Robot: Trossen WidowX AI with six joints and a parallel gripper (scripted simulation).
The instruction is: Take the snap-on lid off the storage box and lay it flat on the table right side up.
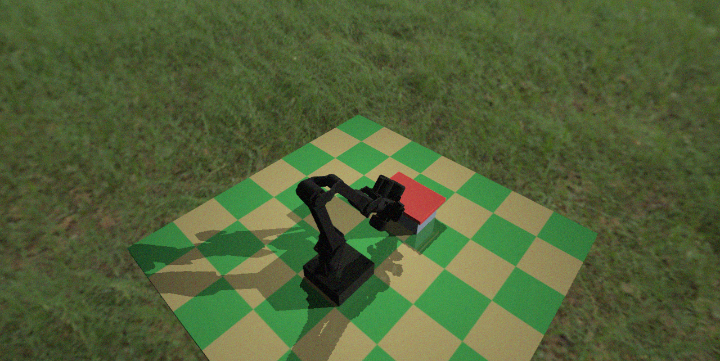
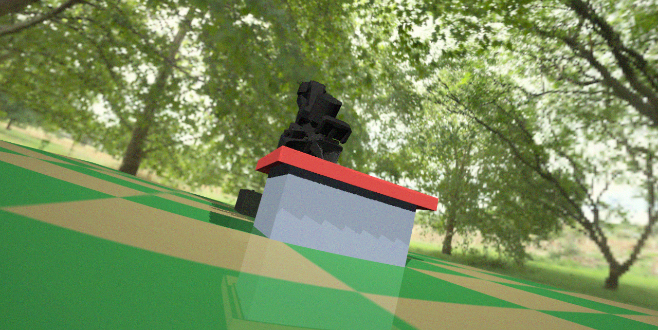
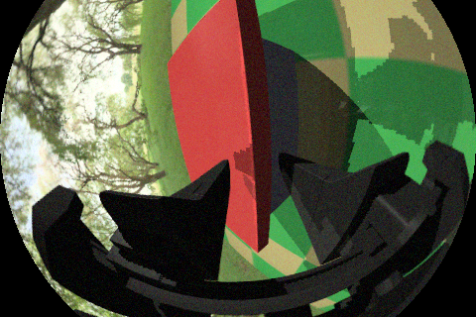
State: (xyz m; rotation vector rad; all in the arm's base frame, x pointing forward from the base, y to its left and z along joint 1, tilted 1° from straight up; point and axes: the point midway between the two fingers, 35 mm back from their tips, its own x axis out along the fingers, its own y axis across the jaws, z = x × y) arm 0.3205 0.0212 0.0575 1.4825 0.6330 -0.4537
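Right now the red lid is 70 mm ahead of my gripper tip and 10 mm to the left of it. From my gripper tip the other things lie so: grey-blue storage box 70 mm ahead, 40 mm below, 10 mm to the left.
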